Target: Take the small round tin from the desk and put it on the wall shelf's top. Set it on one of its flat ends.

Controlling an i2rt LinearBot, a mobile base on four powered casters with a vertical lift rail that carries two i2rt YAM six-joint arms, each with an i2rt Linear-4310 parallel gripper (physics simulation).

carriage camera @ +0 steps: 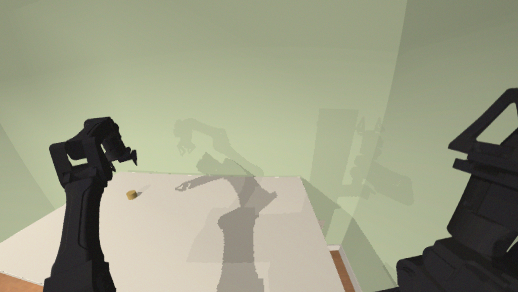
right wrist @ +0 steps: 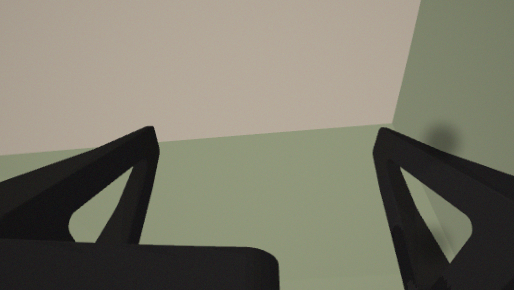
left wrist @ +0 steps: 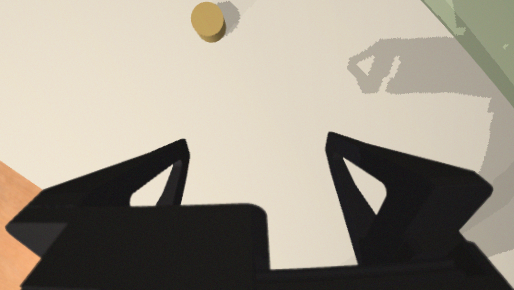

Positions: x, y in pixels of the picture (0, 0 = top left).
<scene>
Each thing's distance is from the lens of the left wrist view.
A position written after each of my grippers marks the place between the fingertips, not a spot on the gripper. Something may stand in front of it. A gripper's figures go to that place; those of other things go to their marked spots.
my left gripper [left wrist: 256, 143]: 0.13 m
small round tin [left wrist: 211, 28]: 0.38 m
desk [left wrist: 91, 91]: 0.50 m
The marked spots on the desk and the small round tin are 0.26 m apart.
</scene>
